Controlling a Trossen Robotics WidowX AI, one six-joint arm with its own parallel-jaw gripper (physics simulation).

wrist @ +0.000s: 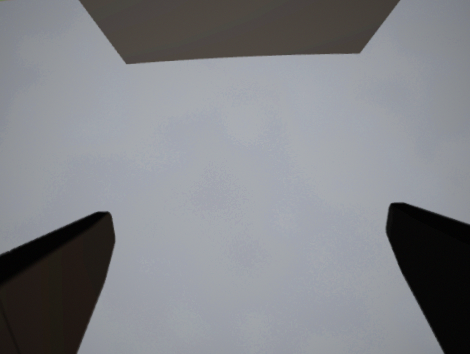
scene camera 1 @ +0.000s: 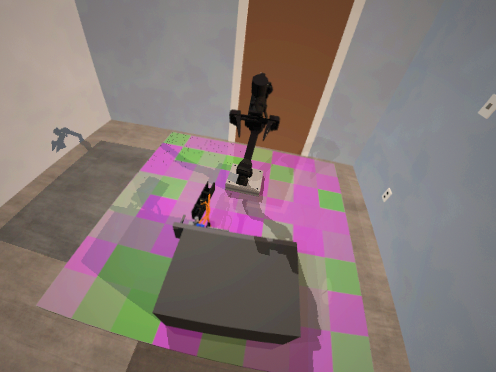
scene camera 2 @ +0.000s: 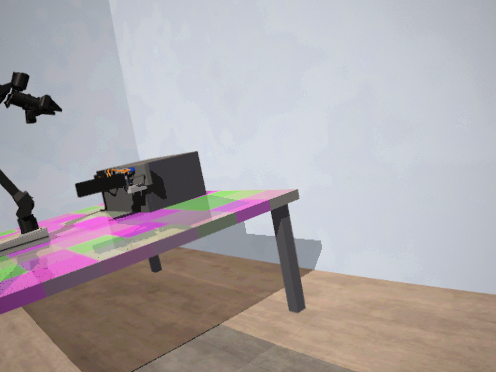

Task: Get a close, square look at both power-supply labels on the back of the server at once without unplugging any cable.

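Pixels of known places: gripper, fingertip midpoint: (wrist: pixel 251 222) (scene camera 1: pixel 251 138) (scene camera 2: pixel 58 112); arm's base, link origin: (scene camera 1: pixel 242 181) (scene camera 2: pixel 29 231).
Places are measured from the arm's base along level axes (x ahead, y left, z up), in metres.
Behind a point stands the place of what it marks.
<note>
The dark grey server (scene camera 1: pixel 230 285) {x 0.651, y 0.078, z 0.158 m} (scene camera 2: pixel 180 175) {x 0.661, y -0.134, z 0.069 m} (wrist: pixel 245 30) {x 0.667, y 0.088, z 0.158 m} stands on the table, its cabled back towards the arm. Part of its top shows at the upper edge of the wrist view. The power-supply labels do not show in the wrist view and cannot be made out in the scene views. Orange cables (scene camera 1: pixel 207 207) {x 0.334, y -0.102, z 0.119 m} (scene camera 2: pixel 117 172) run along a black hinged arm (scene camera 1: pixel 199 205) {x 0.351, y -0.131, z 0.143 m} (scene camera 2: pixel 100 186) {x 0.281, y -0.150, z 0.111 m} that sticks out from the back. My gripper (scene camera 1: pixel 252 136) {x 0.236, y 0.036, z 0.445 m} (scene camera 2: pixel 60 110) {x 0.236, y 0.036, z 0.445 m} (wrist: pixel 251 222) {x 0.236, y 0.036, z 0.445 m} is open and empty, high above the table and apart from the server.
The chequered pink and green table (scene camera 1: pixel 120 265) {x 0.621, y -0.408, z -0.048 m} (scene camera 2: pixel 200 202) {x 0.642, y -0.280, z -0.048 m} carries the server and my light base plate (scene camera 1: pixel 244 188) {x 0.049, y 0.024, z -0.004 m} (scene camera 2: pixel 30 239) {x -0.021, y -0.091, z -0.019 m}. A brown door (scene camera 1: pixel 295 50) stands behind the arm. A pale wall (scene camera 2: pixel 350 125) (wrist: pixel 240 150) rises beyond the server.
</note>
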